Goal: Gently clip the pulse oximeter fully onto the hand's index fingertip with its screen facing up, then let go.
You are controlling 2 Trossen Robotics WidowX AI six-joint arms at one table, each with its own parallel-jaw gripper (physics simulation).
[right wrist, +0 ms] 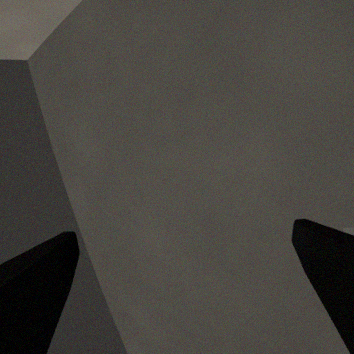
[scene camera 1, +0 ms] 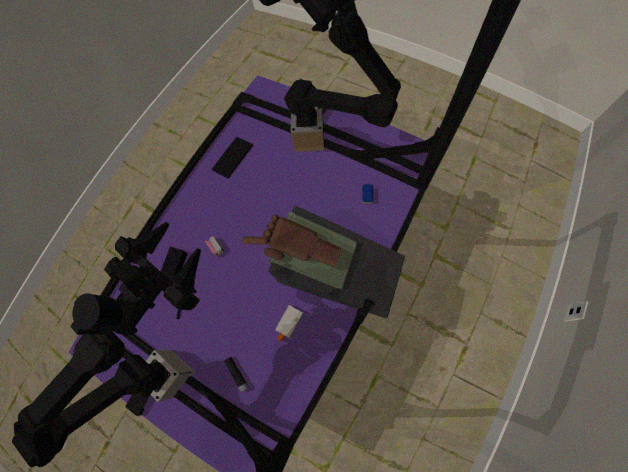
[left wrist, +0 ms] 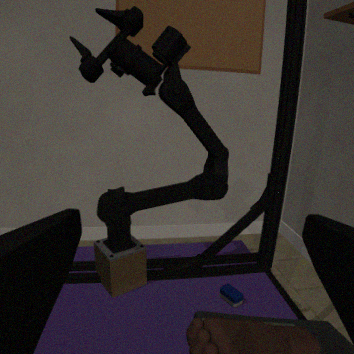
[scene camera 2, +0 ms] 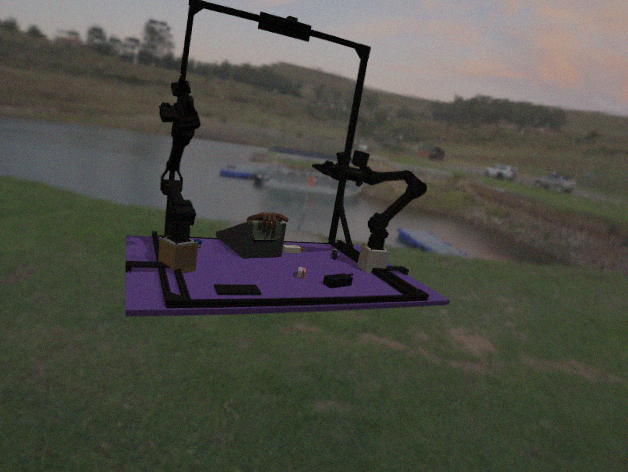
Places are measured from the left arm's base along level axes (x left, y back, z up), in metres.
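Pixels of known places: left gripper, fingertip midpoint: (scene camera 1: 183,235) (left wrist: 194,223) (scene camera 2: 315,166); right gripper, fingertip midpoint: (right wrist: 186,236) (left wrist: 82,22) (scene camera 2: 184,88); left arm's base at its link origin: (scene camera 1: 155,375) (scene camera 2: 375,247); right arm's base at its link origin: (scene camera 1: 306,118) (left wrist: 119,243) (scene camera 2: 179,239).
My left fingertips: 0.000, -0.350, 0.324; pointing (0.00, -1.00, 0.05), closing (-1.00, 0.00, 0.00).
Ahead of a thing's pixels: the offset from my left fingertips to its middle, as dx, dy, dz.
A small pink and white clip-like object @[+0.140, -0.029, -0.414] (scene camera 1: 214,246) (scene camera 2: 301,272), apparently the pulse oximeter, lies on the purple mat, apart from the hand; its screen cannot be made out. The brown hand (scene camera 1: 296,237) (scene camera 2: 269,218) (left wrist: 250,336) rests on a green pad on a dark wedge. Its extended index finger (scene camera 1: 252,240) is bare and points left in scene camera 1. My left gripper (scene camera 1: 182,237) (scene camera 2: 315,166) (left wrist: 194,223) is open and empty, high above the mat. My right gripper (left wrist: 82,22) (right wrist: 186,236) is open and empty, raised far from the hand.
The dark wedge (scene camera 1: 380,276) (scene camera 2: 241,243) holds the hand. A blue object @[-0.148, -0.441, -0.413] (scene camera 1: 367,192) (left wrist: 231,295), a white box @[-0.187, +0.022, -0.416] (scene camera 1: 289,320), a dark cylinder @[-0.155, +0.223, -0.416] (scene camera 1: 235,373), a black slab @[+0.312, -0.306, -0.426] (scene camera 1: 232,157) (scene camera 2: 237,289) and a black box @[+0.211, +0.101, -0.412] (scene camera 2: 338,280) lie around. A black frame (scene camera 2: 357,96) rises above the table.
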